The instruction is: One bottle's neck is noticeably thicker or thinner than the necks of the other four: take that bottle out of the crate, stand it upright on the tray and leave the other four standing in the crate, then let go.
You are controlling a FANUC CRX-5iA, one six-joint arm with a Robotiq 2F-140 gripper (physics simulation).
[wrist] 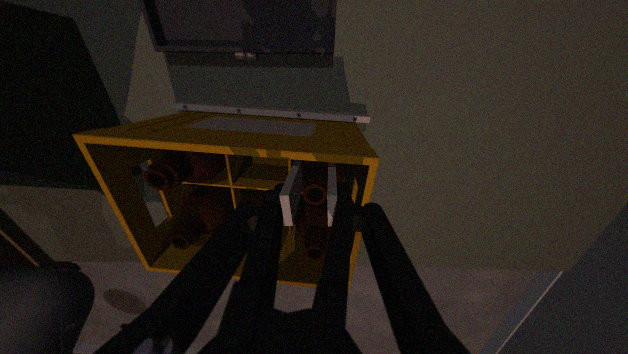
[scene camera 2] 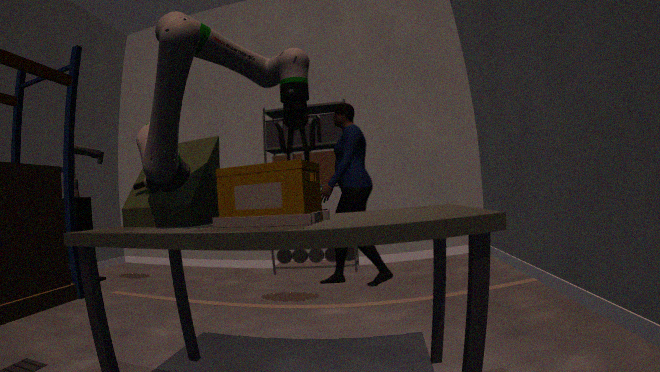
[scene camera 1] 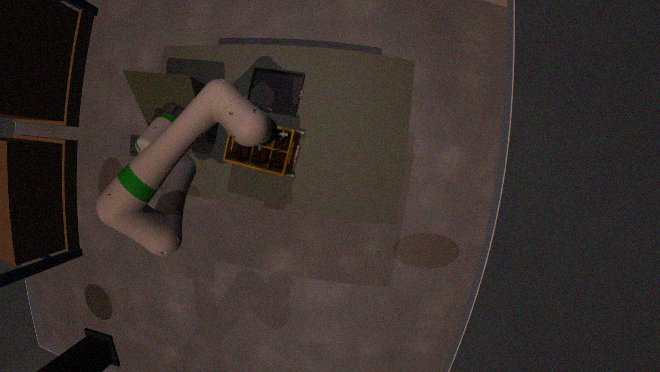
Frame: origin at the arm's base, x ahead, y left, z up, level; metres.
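Seen in the pictures: gripper, between the fingertips: (wrist: 315,172) (scene camera 1: 281,136); arm's base, origin of its link: (scene camera 2: 174,177) (scene camera 1: 177,115).
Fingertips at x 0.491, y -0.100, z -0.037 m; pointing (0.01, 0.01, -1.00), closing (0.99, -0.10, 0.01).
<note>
Offsets run from my fingertips to a thing's top centre. "spot": to the spot under its first point.
The yellow crate @(0.093 m back, 0.039 m right, 0.035 m up) (scene camera 1: 255,168) (scene camera 2: 300,187) (wrist: 340,135) is upright, with dark brown bottles in its compartments. My gripper (scene camera 1: 283,134) (scene camera 2: 298,159) (wrist: 315,172) points down into its tray-side right compartment and is shut on the neck of a bottle @(0.002 m back, 0.016 m right, 0.023 m up) (wrist: 314,195), which looks upright. Whether it is lifted off the crate floor is hidden. Another bottle @(spot: 0.014 m back, 0.096 m right, 0.023 m up) (wrist: 315,250) stands in the compartment nearer the wrist camera's bottom edge. Two more bottles, one tray-side @(0.168 m back, 0.022 m left, 0.023 m up) (wrist: 162,176) and one near-side @(spot: 0.183 m back, 0.063 m right, 0.022 m up) (wrist: 181,239), are at the left. My fingers largely hide the near middle compartment. The black tray @(0.071 m back, 0.235 m left, 0.115 m down) (scene camera 1: 285,92) (wrist: 200,49) holds no bottle.
The crate rests on a low pale base (scene camera 2: 265,220) (wrist: 270,113) on the table (scene camera 1: 360,140) (scene camera 2: 400,225). The tray lies a short gap beyond the crate. A green sloped block (scene camera 2: 200,185) stands by the arm's base. A person (scene camera 2: 352,155) is behind the table, near a shelf.
</note>
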